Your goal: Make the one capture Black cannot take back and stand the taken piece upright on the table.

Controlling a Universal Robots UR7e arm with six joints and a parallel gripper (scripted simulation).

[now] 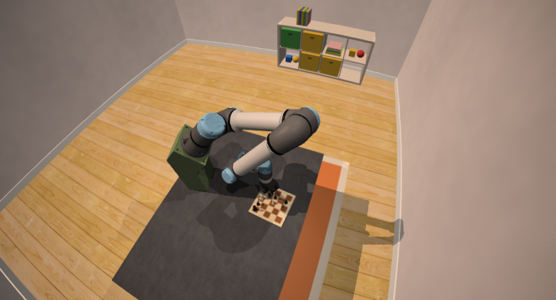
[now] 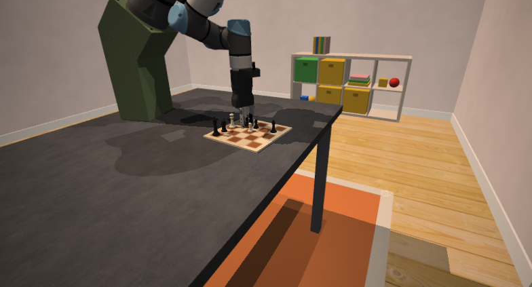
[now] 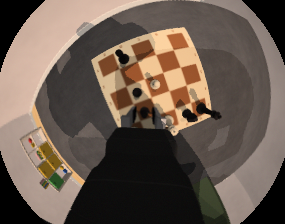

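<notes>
Right now my hand is 4 cm short of the small white pawn, 4 cm to the left of it and 1 cm above it. Also, from my hand: small chessboard 4 cm ahead, 4 cm to the right, 3 cm below.
</notes>
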